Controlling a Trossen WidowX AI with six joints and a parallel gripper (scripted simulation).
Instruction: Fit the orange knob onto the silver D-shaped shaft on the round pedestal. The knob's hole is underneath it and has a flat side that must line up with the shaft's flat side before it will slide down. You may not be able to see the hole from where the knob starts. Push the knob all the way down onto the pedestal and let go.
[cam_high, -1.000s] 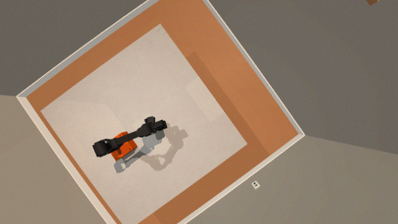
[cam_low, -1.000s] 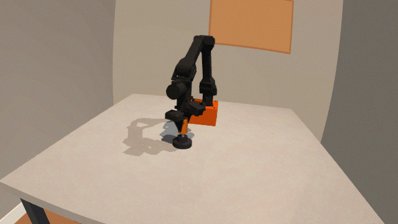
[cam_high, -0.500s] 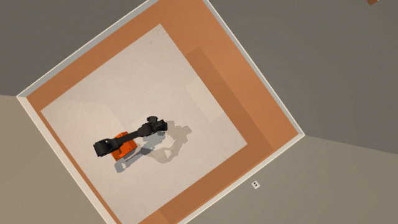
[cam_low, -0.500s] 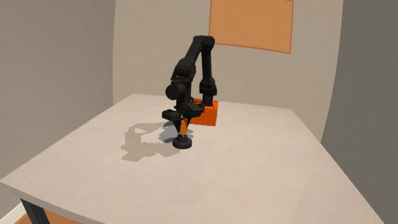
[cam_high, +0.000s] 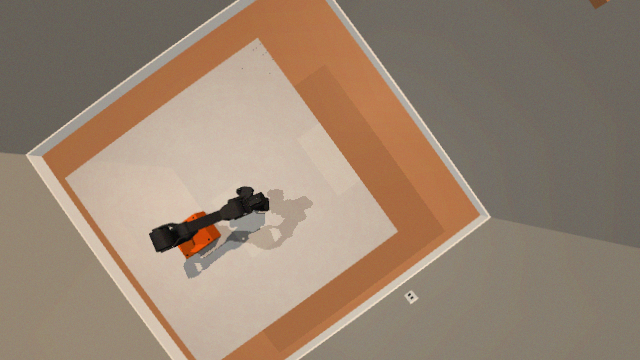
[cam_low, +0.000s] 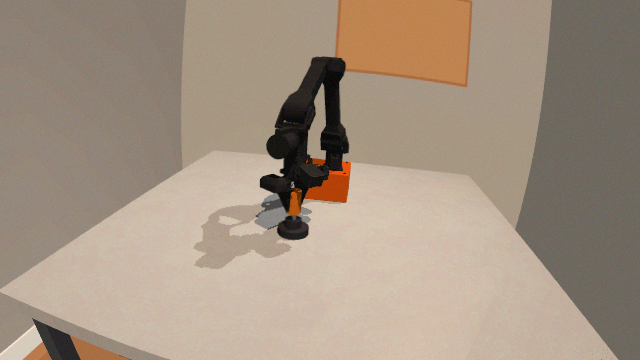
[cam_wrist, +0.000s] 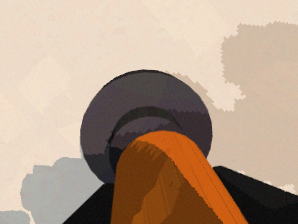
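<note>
Right now the round dark pedestal is 4 cm below my gripper tip. The rest, counted from my gripper tip: orange knob (3 cm above).
</note>
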